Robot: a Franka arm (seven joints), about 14 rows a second.
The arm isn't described. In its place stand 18 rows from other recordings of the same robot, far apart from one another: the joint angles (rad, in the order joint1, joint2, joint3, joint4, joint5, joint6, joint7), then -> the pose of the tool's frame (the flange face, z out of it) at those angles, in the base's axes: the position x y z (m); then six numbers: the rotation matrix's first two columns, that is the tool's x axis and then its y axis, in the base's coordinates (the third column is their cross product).
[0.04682 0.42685 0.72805 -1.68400 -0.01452 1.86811 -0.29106] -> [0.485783, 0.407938, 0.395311, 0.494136, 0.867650, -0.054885, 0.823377, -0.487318, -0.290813]
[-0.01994 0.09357 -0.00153 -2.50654 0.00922 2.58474 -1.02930] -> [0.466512, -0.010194, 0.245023, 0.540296, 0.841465, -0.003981, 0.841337, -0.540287, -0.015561]
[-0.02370 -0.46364 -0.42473 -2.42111 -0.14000 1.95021 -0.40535] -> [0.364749, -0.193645, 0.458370, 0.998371, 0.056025, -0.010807, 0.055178, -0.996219, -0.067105]
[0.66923 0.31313 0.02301 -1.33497 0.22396 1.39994 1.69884] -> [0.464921, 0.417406, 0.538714, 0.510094, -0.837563, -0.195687, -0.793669, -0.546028, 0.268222]
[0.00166 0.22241 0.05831 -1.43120 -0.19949 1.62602 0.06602] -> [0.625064, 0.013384, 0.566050, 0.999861, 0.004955, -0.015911, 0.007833, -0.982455, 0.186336]
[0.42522 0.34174 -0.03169 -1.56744 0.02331 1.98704 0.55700] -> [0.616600, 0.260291, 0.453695, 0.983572, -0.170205, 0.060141, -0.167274, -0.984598, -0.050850]
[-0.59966 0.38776 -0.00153 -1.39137 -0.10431 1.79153 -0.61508] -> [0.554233, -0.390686, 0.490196, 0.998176, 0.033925, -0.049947, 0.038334, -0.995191, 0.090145]
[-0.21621 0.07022 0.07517 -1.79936 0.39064 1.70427 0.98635] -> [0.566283, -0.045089, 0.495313, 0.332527, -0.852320, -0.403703, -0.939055, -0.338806, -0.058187]
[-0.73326 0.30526 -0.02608 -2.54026 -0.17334 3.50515 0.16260] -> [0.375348, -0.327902, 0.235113, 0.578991, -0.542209, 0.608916, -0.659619, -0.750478, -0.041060]
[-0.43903 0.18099 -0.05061 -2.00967 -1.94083 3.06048 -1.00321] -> [0.542052, -0.204312, 0.383158, -0.383254, 0.415780, -0.824769, 0.609983, 0.784458, 0.112011]
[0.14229 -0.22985 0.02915 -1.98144 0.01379 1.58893 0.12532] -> [0.463115, 0.082767, 0.551706, 0.985968, 0.041765, -0.161628, 0.044508, -0.998919, 0.013383]
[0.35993 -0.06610 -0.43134 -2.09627 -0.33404 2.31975 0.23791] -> [0.556345, -0.049397, 0.477351, 0.947920, -0.081262, 0.307967, -0.147959, -0.968593, 0.199839]
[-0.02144 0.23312 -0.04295 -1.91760 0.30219 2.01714 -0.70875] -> [0.594039, -0.019844, 0.364389, 0.881843, 0.469534, 0.043487, 0.462079, -0.842075, -0.278197]
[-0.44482 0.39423 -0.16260 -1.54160 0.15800 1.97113 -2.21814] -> [0.569950, -0.366169, 0.432329, 0.003339, 0.998999, 0.044614, 0.996538, -0.007030, 0.082843]
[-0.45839 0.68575 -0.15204 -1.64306 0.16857 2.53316 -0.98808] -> [0.587524, -0.394973, 0.238847, 0.944394, 0.297675, 0.139674, 0.274744, -0.947741, 0.162182]
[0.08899 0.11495 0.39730 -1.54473 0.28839 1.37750 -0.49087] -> [0.485422, 0.282484, 0.569584, 0.527194, 0.846417, -0.075133, 0.757611, -0.508234, -0.409542]
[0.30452 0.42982 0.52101 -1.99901 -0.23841 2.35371 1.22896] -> [0.419983, 0.434758, 0.267983, 0.962514, -0.268263, -0.040010, -0.268920, -0.963088, -0.011948]
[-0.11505 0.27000 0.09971 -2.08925 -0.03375 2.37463 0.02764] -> [0.582604, -0.010427, 0.296464, 0.999599, -0.022710, 0.016925, -0.022659, -0.999738, -0.003196]
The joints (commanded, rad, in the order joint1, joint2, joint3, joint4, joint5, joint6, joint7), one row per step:
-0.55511 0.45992 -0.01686 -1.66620 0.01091 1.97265 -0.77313
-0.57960 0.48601 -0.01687 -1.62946 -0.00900 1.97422 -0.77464
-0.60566 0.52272 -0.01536 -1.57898 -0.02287 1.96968 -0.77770
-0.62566 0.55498 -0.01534 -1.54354 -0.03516 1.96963 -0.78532
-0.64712 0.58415 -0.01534 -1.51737 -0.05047 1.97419 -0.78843
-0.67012 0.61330 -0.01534 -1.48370 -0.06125 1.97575 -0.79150
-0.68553 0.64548 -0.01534 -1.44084 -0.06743 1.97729 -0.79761
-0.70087 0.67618 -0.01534 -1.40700 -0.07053 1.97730 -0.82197
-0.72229 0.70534 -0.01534 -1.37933 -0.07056 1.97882 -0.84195
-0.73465 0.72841 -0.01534 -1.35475 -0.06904 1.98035 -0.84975
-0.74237 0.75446 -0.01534 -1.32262 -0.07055 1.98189 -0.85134
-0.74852 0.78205 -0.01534 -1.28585 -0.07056 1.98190 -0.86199
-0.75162 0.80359 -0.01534 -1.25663 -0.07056 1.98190 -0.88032
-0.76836 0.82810 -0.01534 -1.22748 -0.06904 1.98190 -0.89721
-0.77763 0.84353 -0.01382 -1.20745 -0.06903 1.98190 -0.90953
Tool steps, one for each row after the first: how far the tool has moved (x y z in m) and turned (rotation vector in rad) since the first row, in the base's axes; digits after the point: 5 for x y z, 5 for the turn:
-0.00183 -0.01951 -0.00084 -0.02100 -0.00070 -0.01231
-0.00225 -0.04026 -0.00329 -0.03548 -0.00166 -0.02662
-0.00407 -0.05656 -0.00936 -0.04531 0.00194 -0.03250
-0.00853 -0.07275 -0.01732 -0.05666 0.00884 -0.04258
-0.01296 -0.09031 -0.02232 -0.06750 0.01019 -0.05674
-0.01281 -0.10474 -0.02551 -0.07867 0.00418 -0.06279
-0.01476 -0.11748 -0.03203 -0.07992 0.00299 -0.05216
-0.02086 -0.13239 -0.04030 -0.07762 0.00303 -0.05337
-0.02326 -0.14200 -0.04574 -0.07778 0.00010 -0.05850
-0.02253 -0.15026 -0.05000 -0.08378 -0.00440 -0.06364
-0.02062 -0.15805 -0.05352 -0.08885 -0.01131 -0.05909
-0.01833 -0.16321 -0.05611 -0.09203 -0.01751 -0.04388
-0.02343 -0.17531 -0.06102 -0.09261 -0.02157 -0.04439
-0.02534 -0.18188 -0.06339 -0.09376 -0.02570 -0.04035

